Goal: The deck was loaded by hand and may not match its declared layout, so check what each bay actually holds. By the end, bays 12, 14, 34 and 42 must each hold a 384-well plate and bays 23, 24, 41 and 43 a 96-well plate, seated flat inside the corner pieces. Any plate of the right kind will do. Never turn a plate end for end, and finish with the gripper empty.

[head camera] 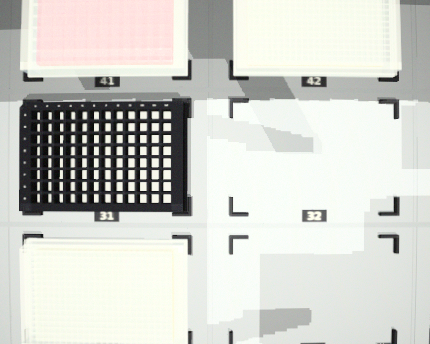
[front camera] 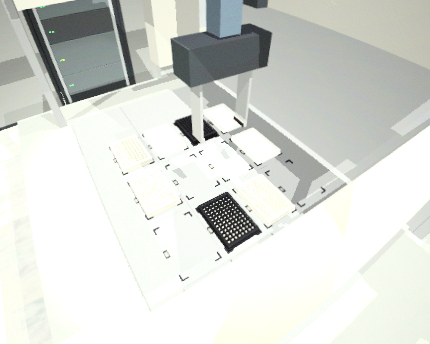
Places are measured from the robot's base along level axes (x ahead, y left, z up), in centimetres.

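Pixels of known places: gripper, fingertip midpoint: (front camera: 220, 130); robot's base, link origin: (front camera: 109, 147).
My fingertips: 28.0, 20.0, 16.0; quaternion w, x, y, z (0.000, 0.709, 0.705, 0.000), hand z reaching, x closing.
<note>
Ahead of a thing's pixels: the offset from my fingertips to its top centre, as dx, dy, dz. "pt": to the spot under its first point.
My gripper (front camera: 221, 131) hangs over the back right of the deck with wide-apart jaws and nothing between them; it does not show in the head view. A black 96-well plate @[-21.6, +5.7, -14.6] (front camera: 187, 123) (head camera: 105, 157) lies in bay 31. A pink-filled plate @[-21.6, +16.4, -14.6] (front camera: 221, 116) (head camera: 105, 32) lies in bay 41. Pale plates lie in bay 42 @[pt -4.1, +15.9, -14.6] (front camera: 256, 145) (head camera: 315, 35) and in the bay below 31 @[-21.6, -5.0, -14.6] (head camera: 105, 295); their fine wells are washed out. Bay 32 @[pt -5.2, +1.1, -16.0] (head camera: 314, 216) holds no plate. By grid order, another black 96-well plate @[+11.2, -5.0, -14.6] (front camera: 229, 220) is in bay 23 and a pale plate @[+11.2, +5.7, -14.6] (front camera: 264, 200) in 33.
Two pale plates @[-21.6, -15.7, -14.6] (front camera: 131, 154) @[-5.2, -15.7, -14.6] (front camera: 153, 193) lie along the deck's left side. Black corner pieces @[pt -11.2, +1.9, -16.0] (head camera: 238, 206) mark the bays. A rack cabinet (front camera: 129, 55) stands behind the deck. A bright enclosure wall (front camera: 320, 250) covers the front right. The parked pipetting stage cannot be made out.
</note>
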